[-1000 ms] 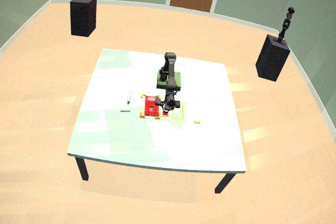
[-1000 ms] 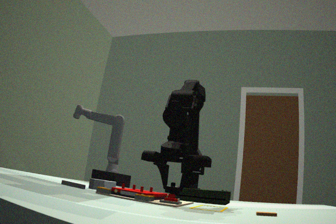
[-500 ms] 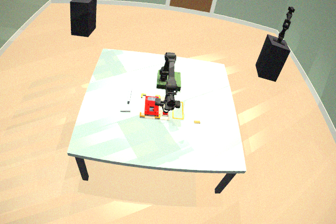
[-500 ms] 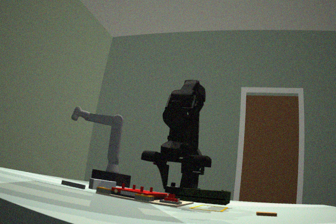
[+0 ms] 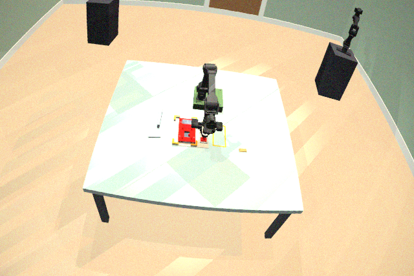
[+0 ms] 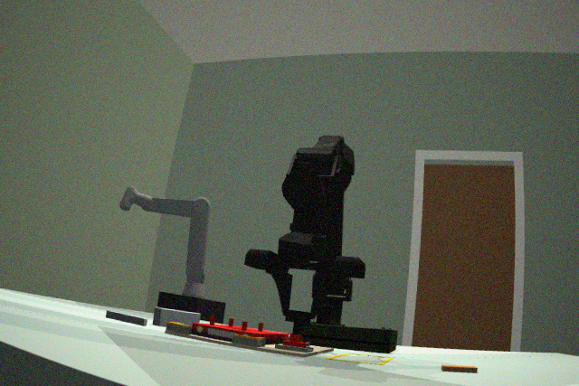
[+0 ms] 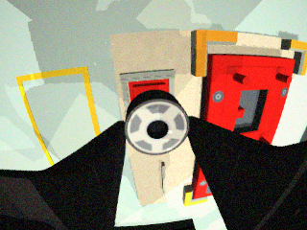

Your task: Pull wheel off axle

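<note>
Right now my gripper tip is 2 cm above the upright axle. Also, from my gripper tip: wheel (right at my gripper tip).
</note>
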